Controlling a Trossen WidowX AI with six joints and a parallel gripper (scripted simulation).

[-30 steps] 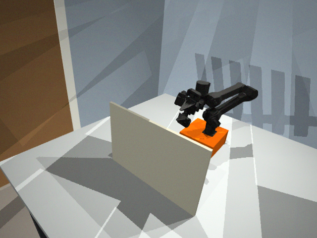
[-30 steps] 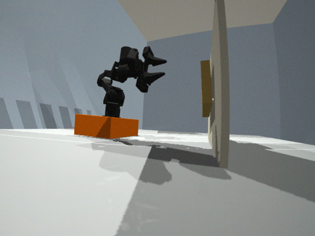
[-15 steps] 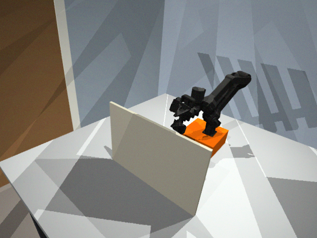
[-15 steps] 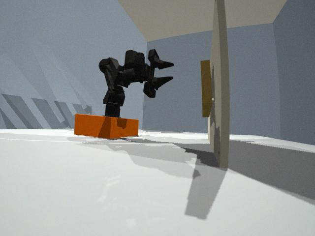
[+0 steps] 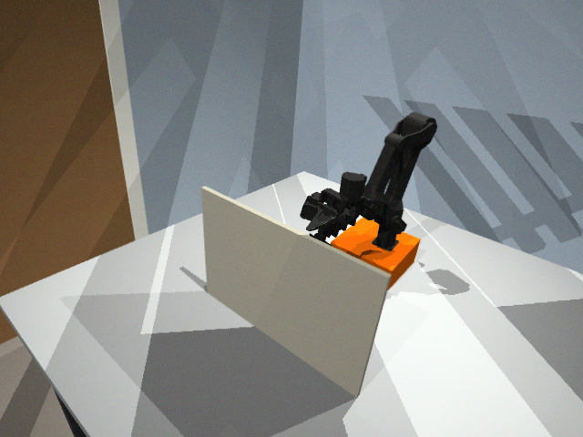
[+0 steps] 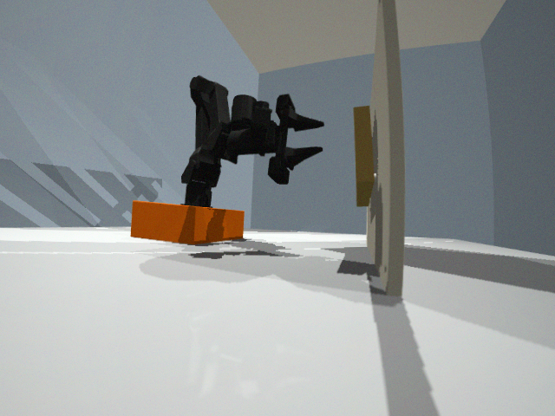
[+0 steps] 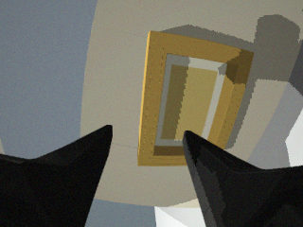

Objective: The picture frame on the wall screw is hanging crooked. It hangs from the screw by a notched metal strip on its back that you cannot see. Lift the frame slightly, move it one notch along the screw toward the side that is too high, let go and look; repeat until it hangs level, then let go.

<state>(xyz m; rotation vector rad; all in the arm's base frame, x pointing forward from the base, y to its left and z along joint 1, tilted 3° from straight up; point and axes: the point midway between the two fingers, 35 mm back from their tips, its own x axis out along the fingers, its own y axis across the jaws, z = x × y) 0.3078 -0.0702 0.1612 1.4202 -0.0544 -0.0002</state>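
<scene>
Right now the yellow picture frame is 80 mm ahead of my gripper tip, 60 mm below it and 10 mm to the right of it. Round my gripper tip: wall panel 90 mm ahead, 70 mm below.
</scene>
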